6 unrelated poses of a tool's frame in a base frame.
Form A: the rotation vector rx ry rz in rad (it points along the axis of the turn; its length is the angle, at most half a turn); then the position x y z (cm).
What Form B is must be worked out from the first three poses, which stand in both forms.
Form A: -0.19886, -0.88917, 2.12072, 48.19, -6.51, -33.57
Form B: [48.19, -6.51, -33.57], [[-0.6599, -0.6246, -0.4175], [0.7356, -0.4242, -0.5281], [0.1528, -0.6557, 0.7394]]
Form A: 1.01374, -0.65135, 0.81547, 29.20, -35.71, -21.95
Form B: [29.20, -35.71, -21.95], [[0.5449, -0.8326, -0.0993], [0.2809, 0.2928, -0.9140], [0.7901, 0.4702, 0.3934]]
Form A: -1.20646, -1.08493, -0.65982, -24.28, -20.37, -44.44
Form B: [-24.28, -20.37, -44.44], [[0.3799, 0.8739, -0.3032], [0.1328, 0.2729, 0.9528], [0.9154, -0.4023, -0.0124]]
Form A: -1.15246, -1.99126, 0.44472, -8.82, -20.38, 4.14
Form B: [-8.82, -20.38, 4.14], [[-0.2872, 0.5737, -0.7671], [0.8455, 0.5282, 0.0784], [0.4501, -0.6260, -0.6368]]
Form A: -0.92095, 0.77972, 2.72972, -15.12, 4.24, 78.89
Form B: [-15.12, 4.24, 78.89], [[-0.7984, -0.3033, -0.5201], [-0.0172, -0.8520, 0.5232], [-0.6018, 0.4267, 0.6751]]
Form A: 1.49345, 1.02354, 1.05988, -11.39, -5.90, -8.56
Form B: [-11.39, -5.90, -8.56], [[0.2586, 0.0854, 0.9622], [0.9586, -0.1453, -0.2448], [0.1189, 0.9857, -0.1194]]
